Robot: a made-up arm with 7 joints. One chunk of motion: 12 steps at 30 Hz.
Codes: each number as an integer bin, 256 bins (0 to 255) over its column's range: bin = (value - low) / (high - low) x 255, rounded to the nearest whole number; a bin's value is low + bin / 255 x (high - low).
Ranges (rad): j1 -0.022..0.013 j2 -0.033..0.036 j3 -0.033..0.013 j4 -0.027..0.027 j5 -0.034..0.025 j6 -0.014..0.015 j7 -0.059..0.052
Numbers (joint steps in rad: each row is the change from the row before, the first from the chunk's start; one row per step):
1: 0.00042 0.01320 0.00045 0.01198 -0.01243 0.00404 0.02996
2: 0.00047 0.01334 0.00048 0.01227 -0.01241 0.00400 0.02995
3: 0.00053 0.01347 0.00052 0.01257 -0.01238 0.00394 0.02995
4: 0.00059 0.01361 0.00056 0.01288 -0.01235 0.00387 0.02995
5: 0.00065 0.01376 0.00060 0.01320 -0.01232 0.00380 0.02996
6: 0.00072 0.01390 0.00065 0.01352 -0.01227 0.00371 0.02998
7: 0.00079 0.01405 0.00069 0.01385 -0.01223 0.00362 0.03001
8: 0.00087 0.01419 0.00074 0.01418 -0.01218 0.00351 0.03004
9: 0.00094 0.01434 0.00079 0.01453 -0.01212 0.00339 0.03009
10: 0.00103 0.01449 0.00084 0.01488 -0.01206 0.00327 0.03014
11: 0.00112 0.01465 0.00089 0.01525 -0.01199 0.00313 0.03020
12: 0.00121 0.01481 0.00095 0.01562 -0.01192 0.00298 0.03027
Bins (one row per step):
1: 163 171 185 184 93 159 204
2: 164 171 186 185 93 158 204
3: 164 172 186 187 93 158 204
4: 165 172 186 188 94 157 204
5: 165 173 186 190 94 157 204
6: 166 173 187 191 94 156 204
7: 166 174 187 193 94 155 204
8: 167 174 187 194 94 154 205
9: 167 175 187 196 95 153 205
10: 168 176 188 198 95 152 205
11: 168 176 188 200 95 151 205
12: 169 177 188 201 95 149 205

